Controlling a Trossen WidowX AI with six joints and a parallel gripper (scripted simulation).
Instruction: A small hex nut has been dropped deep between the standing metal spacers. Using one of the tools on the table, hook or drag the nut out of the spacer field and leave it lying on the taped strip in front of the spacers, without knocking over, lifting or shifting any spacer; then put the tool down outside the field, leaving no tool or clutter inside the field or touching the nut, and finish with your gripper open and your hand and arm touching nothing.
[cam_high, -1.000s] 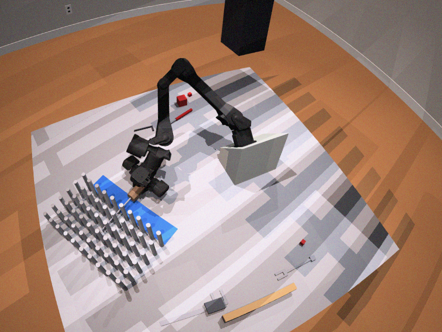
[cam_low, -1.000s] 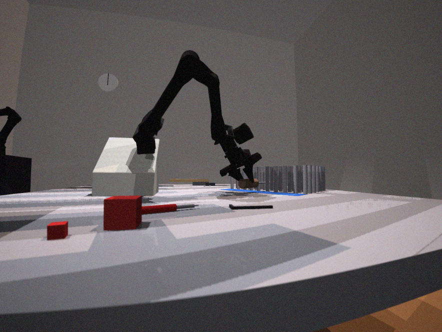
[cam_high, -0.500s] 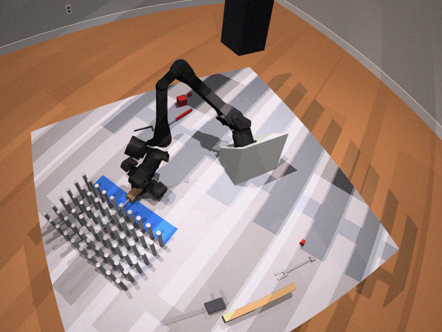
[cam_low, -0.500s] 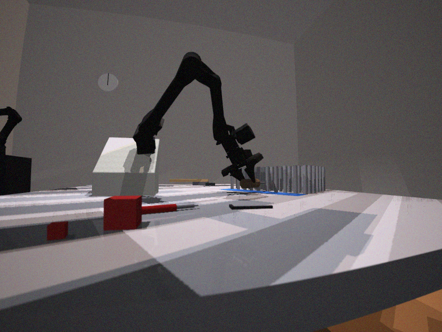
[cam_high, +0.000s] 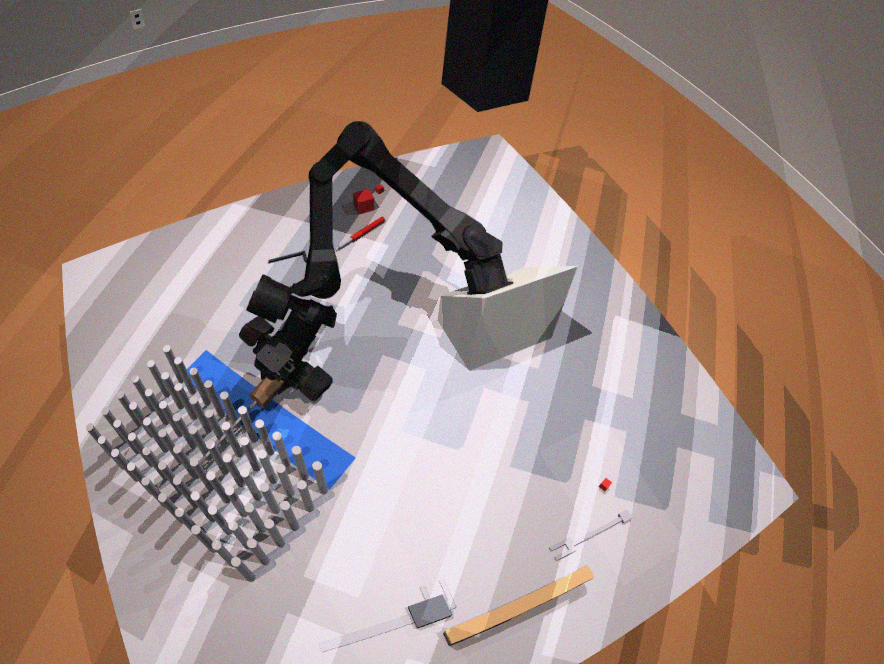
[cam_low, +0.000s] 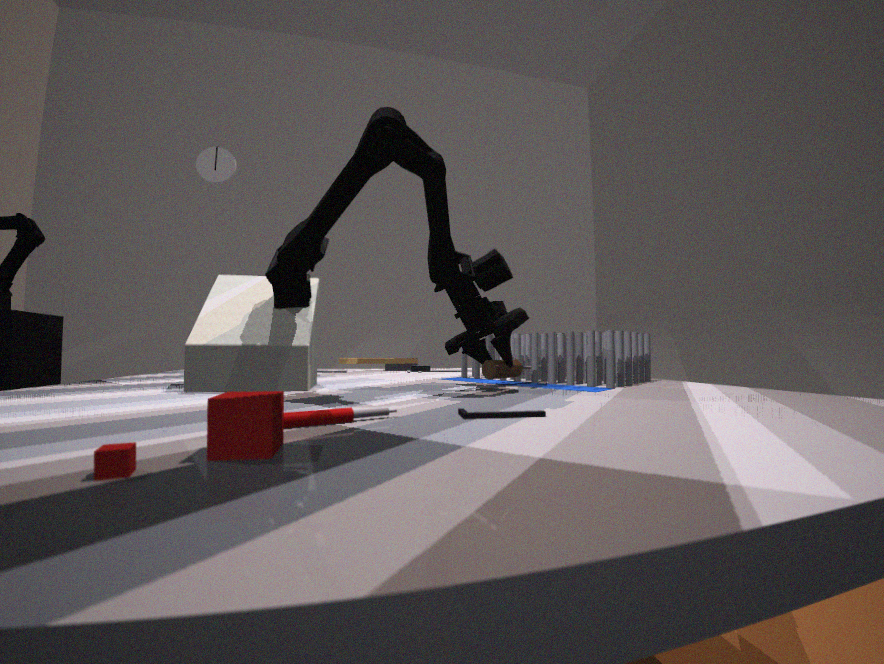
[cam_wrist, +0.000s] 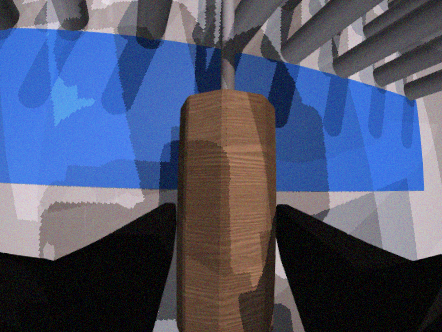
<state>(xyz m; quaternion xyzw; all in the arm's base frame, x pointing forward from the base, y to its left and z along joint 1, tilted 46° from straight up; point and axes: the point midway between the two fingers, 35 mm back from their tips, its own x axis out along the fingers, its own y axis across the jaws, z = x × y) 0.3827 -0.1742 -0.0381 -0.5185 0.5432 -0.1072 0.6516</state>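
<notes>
My gripper tip is now 4 cm short of the blue taped strip, 3 cm to the right of it and 3 cm above it. From my gripper tip the other things lie so: red-handled screwdriver 33 cm behind, 29 cm to the right, 3 cm below; black bar 19 cm behind, 31 cm to the right, 3 cm below; hook tool 9 cm ahead, 4 cm to the left.
</notes>
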